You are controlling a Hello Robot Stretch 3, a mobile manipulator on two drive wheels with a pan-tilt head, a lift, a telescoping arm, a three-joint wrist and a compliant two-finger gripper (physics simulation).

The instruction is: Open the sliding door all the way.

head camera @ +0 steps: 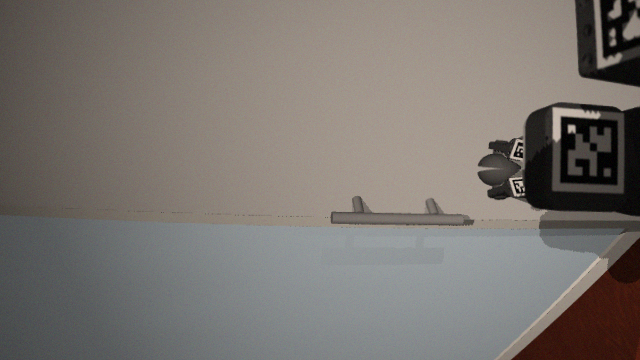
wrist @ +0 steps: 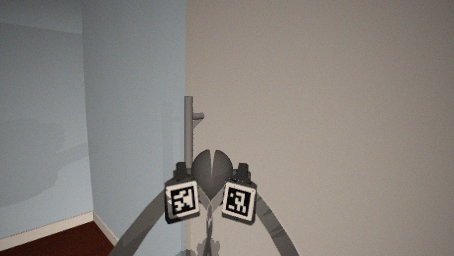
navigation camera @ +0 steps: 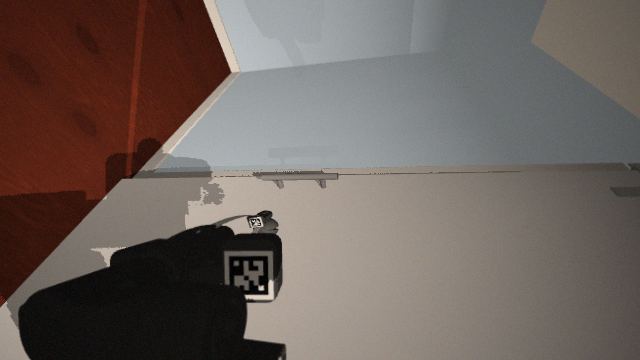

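The sliding door appears to be the flat beige panel. A grey bar handle stands off it on two short posts, close to where the beige meets a pale blue wall. My gripper is shut with nothing between its rounded fingertips. In the head and navigation views it shows apart from the handle, over the beige panel. In the wrist view the handle runs up just left of the fingertips, and its lower end is hidden behind the left finger.
The pale blue wall adjoins the beige surface. A whitish baseboard edges the red-brown wooden floor. A small grey piece shows at the navigation view's right edge.
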